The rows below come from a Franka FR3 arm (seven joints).
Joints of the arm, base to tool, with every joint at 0 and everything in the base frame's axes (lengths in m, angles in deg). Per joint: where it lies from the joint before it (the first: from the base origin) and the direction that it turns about. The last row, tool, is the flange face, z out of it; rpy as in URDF.
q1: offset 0 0 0.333 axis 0 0 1
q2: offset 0 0 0 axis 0 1 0
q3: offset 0 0 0.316 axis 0 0 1
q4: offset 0.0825 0 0 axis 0 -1 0
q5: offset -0.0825 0 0.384 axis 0 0 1
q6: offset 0 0 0 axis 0 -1 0
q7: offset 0.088 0 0 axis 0 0 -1
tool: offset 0 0 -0.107 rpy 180 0 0
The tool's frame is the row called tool.
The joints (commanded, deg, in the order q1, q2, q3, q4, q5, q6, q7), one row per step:
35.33, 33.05, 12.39, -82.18, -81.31, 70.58, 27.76
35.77, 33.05, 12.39, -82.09, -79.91, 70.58, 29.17
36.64, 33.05, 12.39, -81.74, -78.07, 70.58, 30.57
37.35, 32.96, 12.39, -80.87, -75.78, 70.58, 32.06
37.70, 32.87, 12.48, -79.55, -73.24, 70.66, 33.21
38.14, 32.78, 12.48, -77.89, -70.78, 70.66, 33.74
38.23, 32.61, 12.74, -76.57, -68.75, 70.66, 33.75
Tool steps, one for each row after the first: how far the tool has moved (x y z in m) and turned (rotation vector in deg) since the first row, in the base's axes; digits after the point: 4 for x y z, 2 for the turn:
-0.0042, 0.0040, -0.0021, 1.48, -0.38, -0.30
-0.0113, 0.0123, -0.0032, 3.39, -0.60, -0.42
-0.0171, 0.0196, -0.0004, 6.02, -0.98, -0.98
-0.0203, 0.0248, 0.0053, 9.05, -1.13, -1.87
-0.0232, 0.0305, 0.0136, 11.98, -0.99, -2.67
-0.0255, 0.0343, 0.0213, 14.37, -0.41, -3.27

